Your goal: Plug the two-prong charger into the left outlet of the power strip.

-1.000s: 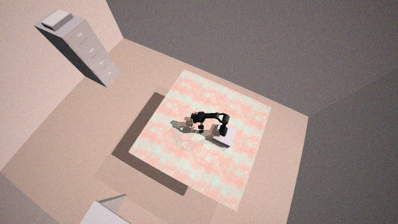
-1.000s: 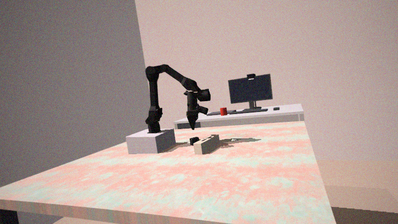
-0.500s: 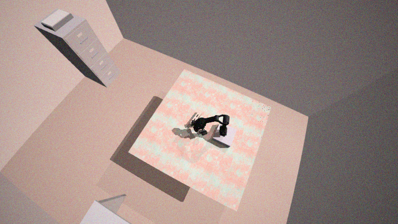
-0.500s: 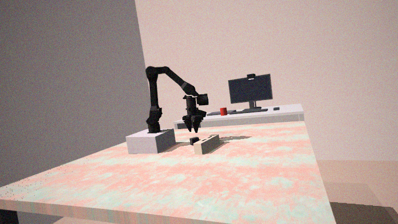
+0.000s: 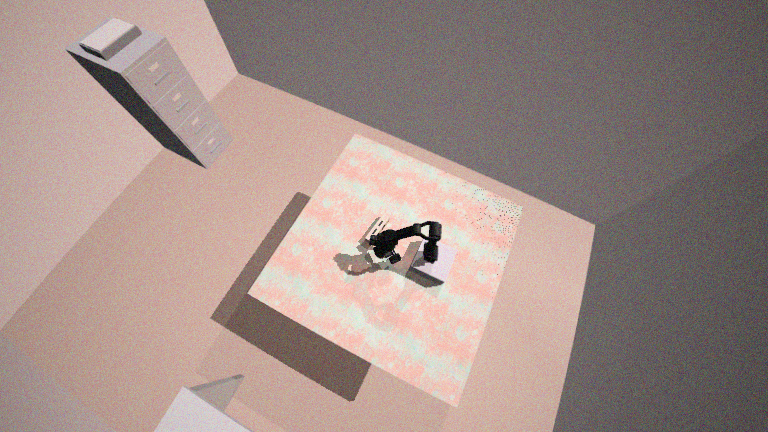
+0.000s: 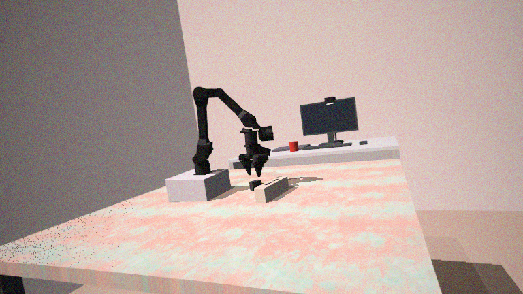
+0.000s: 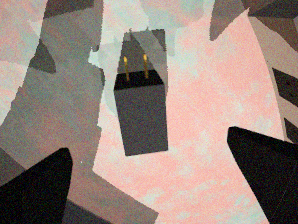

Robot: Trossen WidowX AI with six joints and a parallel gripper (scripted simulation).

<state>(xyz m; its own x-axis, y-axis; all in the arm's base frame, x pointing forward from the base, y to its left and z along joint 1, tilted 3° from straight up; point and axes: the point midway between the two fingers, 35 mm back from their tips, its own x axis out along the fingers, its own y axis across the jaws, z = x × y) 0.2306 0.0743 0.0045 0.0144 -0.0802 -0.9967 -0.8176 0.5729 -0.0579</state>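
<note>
Now: the black two-prong charger 40 mm below my gripper tip, 20 mm to the left of it and 10 mm ahead of it.
</note>
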